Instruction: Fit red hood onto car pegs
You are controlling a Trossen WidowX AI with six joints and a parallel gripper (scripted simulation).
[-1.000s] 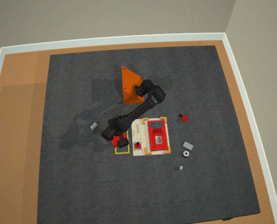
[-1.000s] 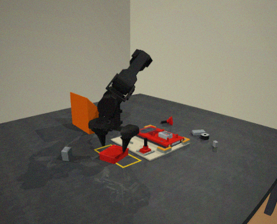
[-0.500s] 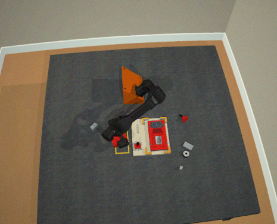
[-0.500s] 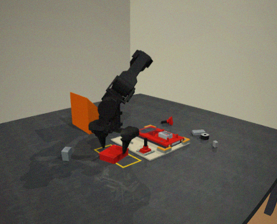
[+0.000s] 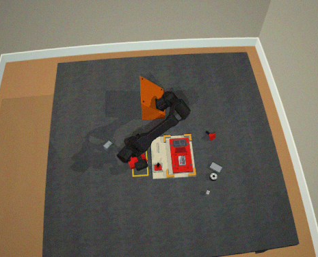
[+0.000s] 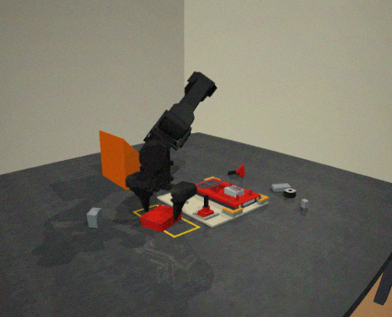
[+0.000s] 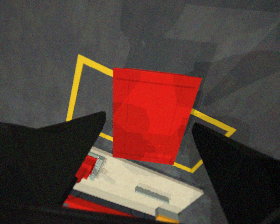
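My gripper tip is now right at the red hood. Also, from my gripper tip: grey engine block (40 mm ahead, 240 mm to the left, 10 mm above).
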